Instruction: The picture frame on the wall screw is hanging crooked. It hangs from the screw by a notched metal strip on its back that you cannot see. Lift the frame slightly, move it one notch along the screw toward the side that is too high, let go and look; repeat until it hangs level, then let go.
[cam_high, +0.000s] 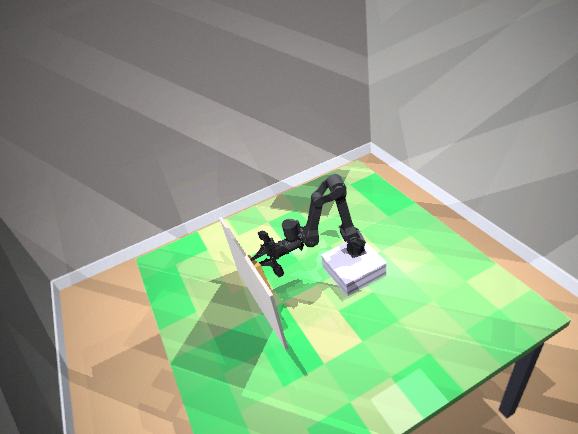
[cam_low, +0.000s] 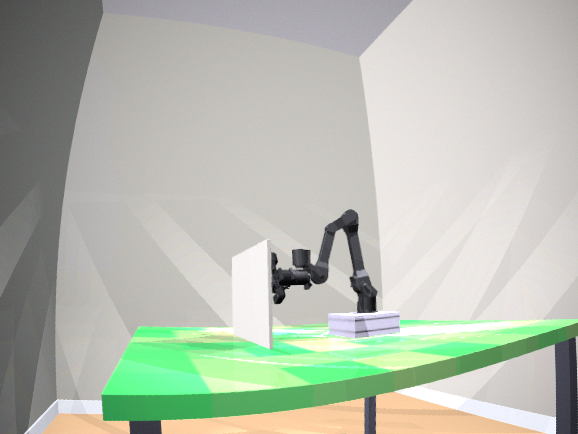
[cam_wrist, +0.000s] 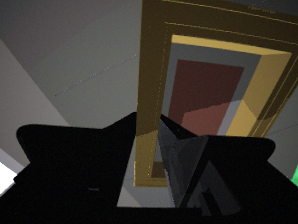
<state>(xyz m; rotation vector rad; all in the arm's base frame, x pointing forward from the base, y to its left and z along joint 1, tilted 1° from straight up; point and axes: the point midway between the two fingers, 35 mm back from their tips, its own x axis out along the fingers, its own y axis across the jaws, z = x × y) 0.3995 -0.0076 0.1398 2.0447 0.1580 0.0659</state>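
The picture frame lies 50 mm below my gripper tip and 30 mm to the left of it. The rest, counted from my gripper tip: wall panel 60 mm below, 20 mm to the left, 10 mm ahead.
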